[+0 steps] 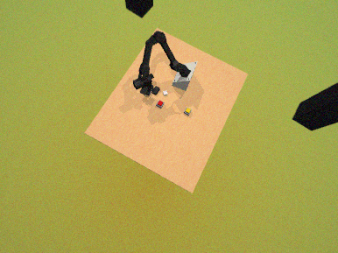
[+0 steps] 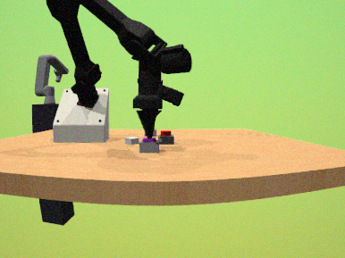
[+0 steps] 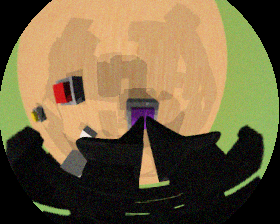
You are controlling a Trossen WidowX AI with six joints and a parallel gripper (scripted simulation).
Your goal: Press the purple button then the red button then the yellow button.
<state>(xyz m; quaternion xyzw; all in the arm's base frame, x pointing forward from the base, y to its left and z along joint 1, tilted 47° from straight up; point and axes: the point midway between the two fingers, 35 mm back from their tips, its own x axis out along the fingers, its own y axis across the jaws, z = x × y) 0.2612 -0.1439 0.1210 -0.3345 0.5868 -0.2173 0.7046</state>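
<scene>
Now: gripper tip 10 mm above the purple button. The rest, counted from my gripper tip: red button: 140 mm to the left, 30 mm ahead; then yellow button: 350 mm to the left, 50 mm behind; then small white block: 120 mm to the left, 70 mm behind, 20 mm below.
</scene>
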